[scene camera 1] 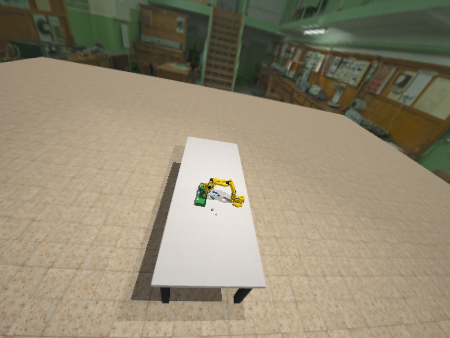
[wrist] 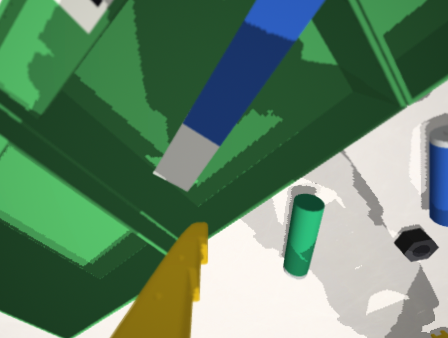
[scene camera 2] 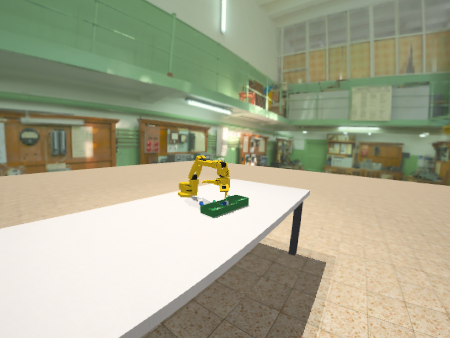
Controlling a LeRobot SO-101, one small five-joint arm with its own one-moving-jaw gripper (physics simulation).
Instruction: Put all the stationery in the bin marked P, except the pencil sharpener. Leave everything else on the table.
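Places are measured from the arm's base along level axes (x down, y ahead, z right), in millimetres.
Pixels of known places: end effector, tool point: [scene camera 1: 206, 194] [wrist: 207, 237] [scene camera 2: 224, 197]; arm's base, origin of the base link: [scene camera 1: 234, 202] [scene camera 2: 190, 195].
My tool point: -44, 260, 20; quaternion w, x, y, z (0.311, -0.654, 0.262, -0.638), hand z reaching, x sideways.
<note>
For each thing: its top centre in the pictures, then the offset to it from my tool point, as dx, dy, dz. "pt": a spot on its surface instead. Level surfaces: height alone.
- green bin tray, middle of its top: [wrist: 184, 96] [scene camera 2: 226, 200] [scene camera 1: 203, 192] +5, +30, +27
- blue block with a grey-white end, middle of its top: [wrist: 225, 99] [scene camera 2: 224, 202] +14, +22, +31
- black mark, surface spot: [wrist: 82, 15] pt +16, +61, +22
- table, its level: dx +44
- small green cylinder, middle of its top: [wrist: 305, 250] +30, -61, +2
- blue cylinder with a silver end, surface spot: [wrist: 440, 175] pt +34, -72, +69
- black hex nut, middle of its top: [wrist: 421, 251] +35, -115, +42
The green bin tray [scene camera 1: 200, 202] [scene camera 2: 213, 213] [wrist: 310, 132] has several compartments. A blue block with a grey-white end [scene camera 2: 225, 203] [wrist: 232, 82], like an eraser, is in one compartment. A white label with part of a black mark [wrist: 82, 15] shows on that compartment's far wall; its letter is cut off in the wrist view. The gripper [scene camera 1: 205, 189] [scene camera 2: 215, 190] [wrist: 201, 227] is over the tray, fully open and empty. One jaw shows in the wrist view, its tip near the compartment's near corner and apart from the block. The pencil sharpener cannot be made out.
On the table [scene camera 1: 210, 250] [scene camera 2: 125, 260], beside the tray, are a small green cylinder [wrist: 304, 236], a blue cylinder with a silver end [wrist: 440, 175] and a black hex nut [wrist: 416, 244]. Two tiny objects [scene camera 1: 212, 209] [scene camera 1: 216, 214] lie near the tray in scene camera 1.
</note>
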